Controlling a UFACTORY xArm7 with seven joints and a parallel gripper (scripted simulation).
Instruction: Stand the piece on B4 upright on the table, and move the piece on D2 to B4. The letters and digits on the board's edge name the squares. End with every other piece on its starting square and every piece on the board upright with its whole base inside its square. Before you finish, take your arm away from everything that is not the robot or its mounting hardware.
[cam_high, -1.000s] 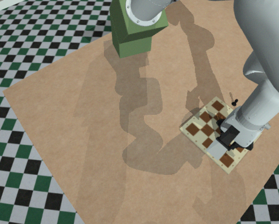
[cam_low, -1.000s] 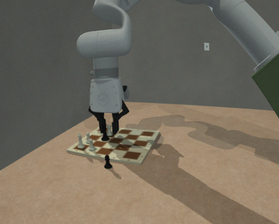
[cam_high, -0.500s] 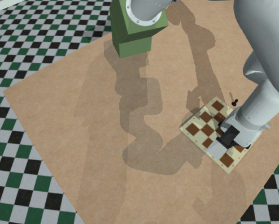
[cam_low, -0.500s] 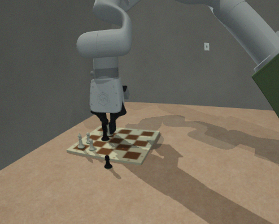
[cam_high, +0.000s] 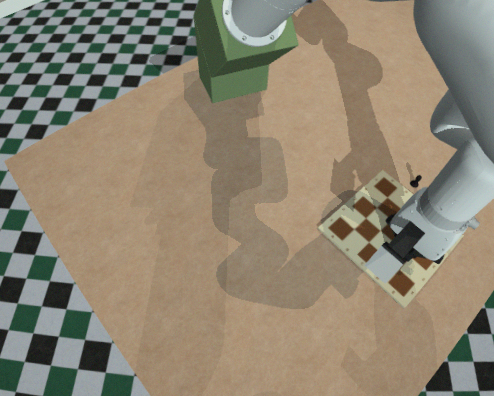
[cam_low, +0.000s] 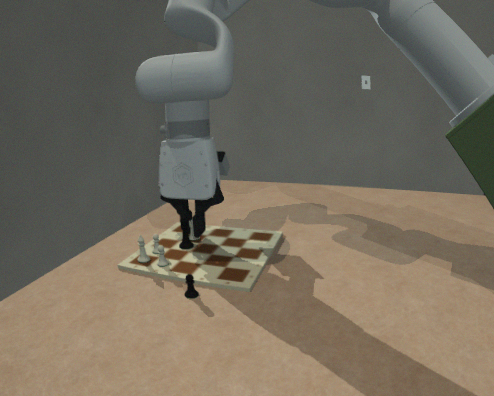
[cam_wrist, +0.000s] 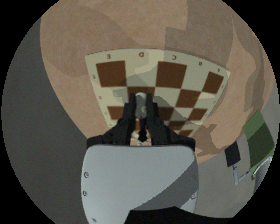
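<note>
Right now the black piece is 4 cm to the left of my hand. Round my hand: chessboard: 3 cm behind, 4 cm to the left, 3 cm below; white rook-like piece: 1 cm below; black pawn: 5 cm behind, 18 cm to the left, 2 cm below.
</note>
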